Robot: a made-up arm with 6 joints. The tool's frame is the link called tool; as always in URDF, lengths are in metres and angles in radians.
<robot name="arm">
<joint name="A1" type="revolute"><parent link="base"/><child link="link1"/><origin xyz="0.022 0.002 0.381"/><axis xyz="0 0 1"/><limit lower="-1.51" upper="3.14" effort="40" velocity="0.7"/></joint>
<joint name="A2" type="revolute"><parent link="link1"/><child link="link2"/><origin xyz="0.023 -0.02 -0.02" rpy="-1.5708 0 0"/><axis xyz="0 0 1"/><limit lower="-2.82" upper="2.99" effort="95" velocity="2.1"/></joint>
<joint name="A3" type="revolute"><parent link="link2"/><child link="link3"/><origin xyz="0.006 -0.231 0.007" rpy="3.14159 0 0"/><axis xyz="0 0 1"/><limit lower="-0.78" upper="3.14" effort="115" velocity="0.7"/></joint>
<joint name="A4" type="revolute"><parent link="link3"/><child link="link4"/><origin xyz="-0.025 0.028 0.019" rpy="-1.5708 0 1.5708"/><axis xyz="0 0 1"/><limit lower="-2.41" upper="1.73" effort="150" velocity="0.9"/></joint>
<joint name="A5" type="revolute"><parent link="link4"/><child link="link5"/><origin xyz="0.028 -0.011 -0.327" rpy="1.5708 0 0"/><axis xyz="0 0 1"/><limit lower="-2.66" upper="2" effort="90" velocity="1.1"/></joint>
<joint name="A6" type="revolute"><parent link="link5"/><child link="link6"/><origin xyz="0.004 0.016 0.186" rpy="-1.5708 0 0"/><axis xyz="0 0 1"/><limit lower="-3.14" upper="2.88" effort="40" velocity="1.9"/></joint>
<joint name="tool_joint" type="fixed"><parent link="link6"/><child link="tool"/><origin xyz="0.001 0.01 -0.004" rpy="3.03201 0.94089 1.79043"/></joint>
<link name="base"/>
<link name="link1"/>
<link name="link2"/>
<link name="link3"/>
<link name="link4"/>
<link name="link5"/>
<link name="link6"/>
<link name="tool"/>
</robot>
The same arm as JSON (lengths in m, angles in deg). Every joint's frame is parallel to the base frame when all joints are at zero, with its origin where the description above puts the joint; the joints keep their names.
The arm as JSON. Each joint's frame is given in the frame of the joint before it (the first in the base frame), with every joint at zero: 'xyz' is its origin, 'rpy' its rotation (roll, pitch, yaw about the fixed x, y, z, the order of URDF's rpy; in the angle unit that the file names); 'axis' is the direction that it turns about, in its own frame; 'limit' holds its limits. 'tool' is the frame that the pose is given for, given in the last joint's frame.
{"units": {"length": "m", "angle": "deg"}, "joints": [{"name": "A1", "type": "revolute", "origin": {"xyz": [0.022, 0.002, 0.381], "rpy": [0.0, 0.0, 0.0]}, "axis": "+z", "limit": {"lower": -86.52, "upper": 179.91}}, {"name": "A2", "type": "revolute", "origin": {"xyz": [0.023, -0.02, -0.02], "rpy": [0.0, 0.0, 0.0]}, "axis": "+y", "limit": {"lower": -161.57, "upper": 171.31}}, {"name": "A3", "type": "revolute", "origin": {"xyz": [0.006, 0.007, 0.231], "rpy": [0.0, 0.0, 0.0]}, "axis": "-y", "limit": {"lower": -44.69, "upper": 179.91}}, {"name": "A4", "type": "revolute", "origin": {"xyz": [-0.025, -0.019, 0.028], "rpy": [0.0, 0.0, 0.0]}, "axis": "-x", "limit": {"lower": -138.08, "upper": 99.12}}, {"name": "A5", "type": "revolute", "origin": {"xyz": [0.327, -0.011, 0.028], "rpy": [0.0, 0.0, 0.0]}, "axis": "-y", "limit": {"lower": -152.41, "upper": 114.59}}, {"name": "A6", "type": "revolute", "origin": {"xyz": [-0.016, -0.186, 0.004], "rpy": [0.0, 0.0, 0.0]}, "axis": "-x", "limit": {"lower": -179.91, "upper": 165.01}}], "tool": {"origin": {"xyz": [0.004, 0.01, 0.001], "rpy": [73.5, 7.37, 35.43]}}}
